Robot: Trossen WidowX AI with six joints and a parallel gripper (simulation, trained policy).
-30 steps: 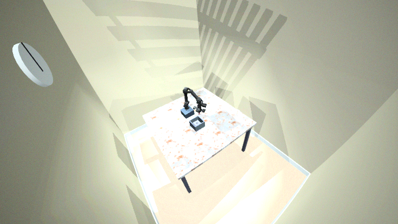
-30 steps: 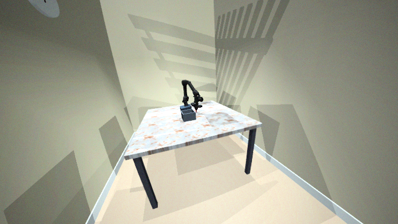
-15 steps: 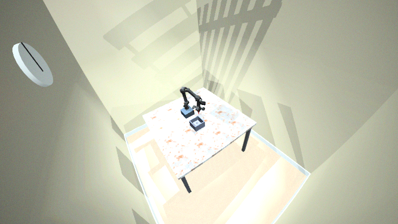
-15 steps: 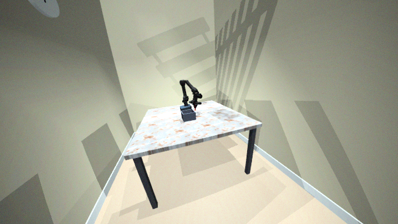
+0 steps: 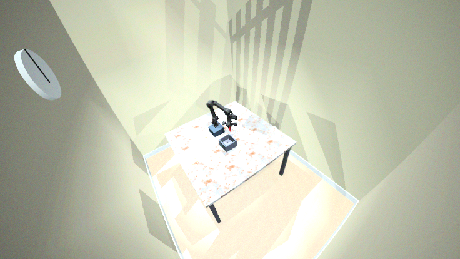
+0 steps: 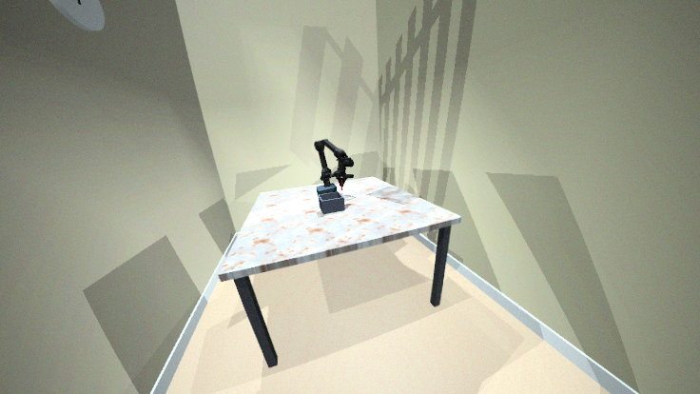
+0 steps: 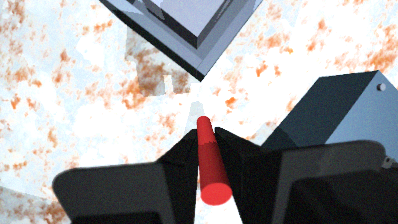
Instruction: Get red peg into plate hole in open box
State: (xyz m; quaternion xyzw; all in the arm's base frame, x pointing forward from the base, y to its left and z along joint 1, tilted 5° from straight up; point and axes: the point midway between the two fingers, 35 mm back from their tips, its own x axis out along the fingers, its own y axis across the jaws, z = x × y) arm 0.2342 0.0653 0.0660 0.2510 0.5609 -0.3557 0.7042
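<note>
Right now the plate is 10 cm ahead of my gripper tip, 12 cm to the right of it and 8 cm below it. Also, from my gripper tip: box (10 cm ahead, 12 cm to the right, 10 cm below); then red peg (1 cm above).
</note>
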